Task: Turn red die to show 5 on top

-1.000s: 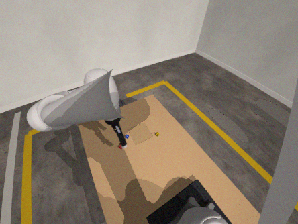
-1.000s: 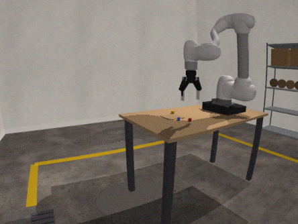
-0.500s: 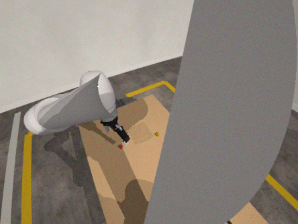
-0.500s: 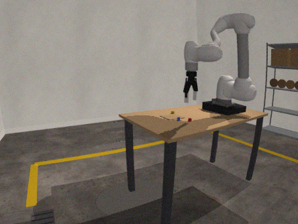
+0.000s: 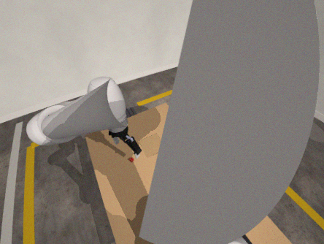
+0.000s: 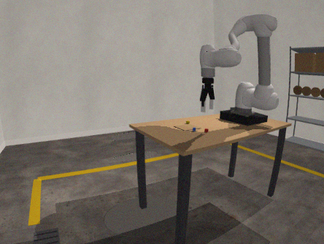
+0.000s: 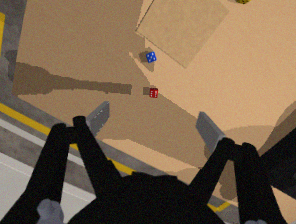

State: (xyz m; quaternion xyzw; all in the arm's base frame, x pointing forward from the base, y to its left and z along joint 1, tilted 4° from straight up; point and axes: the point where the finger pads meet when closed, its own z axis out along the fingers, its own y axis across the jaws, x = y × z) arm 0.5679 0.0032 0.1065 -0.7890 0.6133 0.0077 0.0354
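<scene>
The red die lies 14 cm below my hand. Also, from my hand: tan mat (17 cm to the right, 15 cm below); yellow die (25 cm to the right, 14 cm below, 10 cm behind); blue die (14 cm below, 8 cm to the right, 4 cm ahead).
</scene>
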